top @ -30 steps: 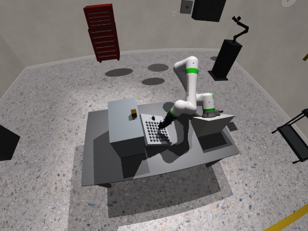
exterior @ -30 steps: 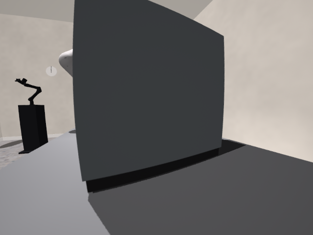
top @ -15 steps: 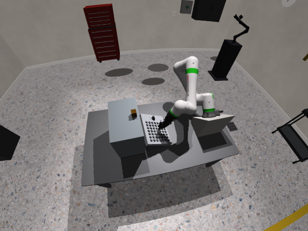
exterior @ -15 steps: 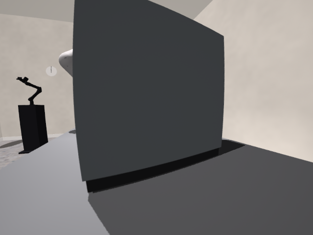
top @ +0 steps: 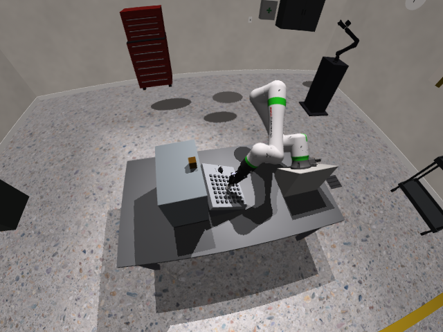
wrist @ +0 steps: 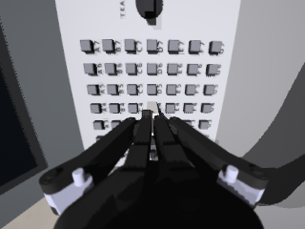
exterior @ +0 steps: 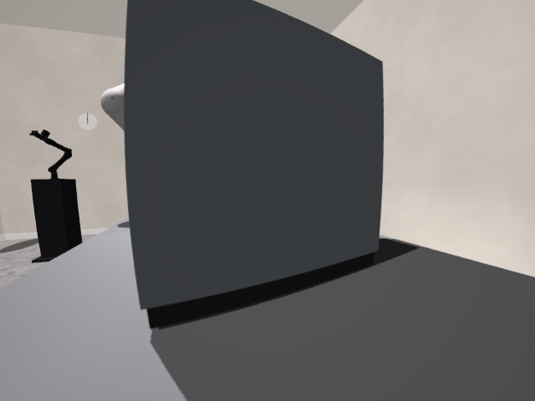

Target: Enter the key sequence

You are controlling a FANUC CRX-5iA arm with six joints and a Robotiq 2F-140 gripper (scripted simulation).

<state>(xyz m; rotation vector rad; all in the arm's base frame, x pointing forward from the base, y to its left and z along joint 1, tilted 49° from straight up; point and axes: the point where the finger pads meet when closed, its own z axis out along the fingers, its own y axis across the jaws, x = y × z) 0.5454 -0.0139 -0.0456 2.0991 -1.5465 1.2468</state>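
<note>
Now: hand 1 cm short of the key, 4 cm to the right of it and 3 cm above it. Round my hand: white keypad panel: 5 cm ahead, 5 cm to the right, 7 cm below; black selector knob: 3 cm ahead, 16 cm to the right, 2 cm below.
</note>
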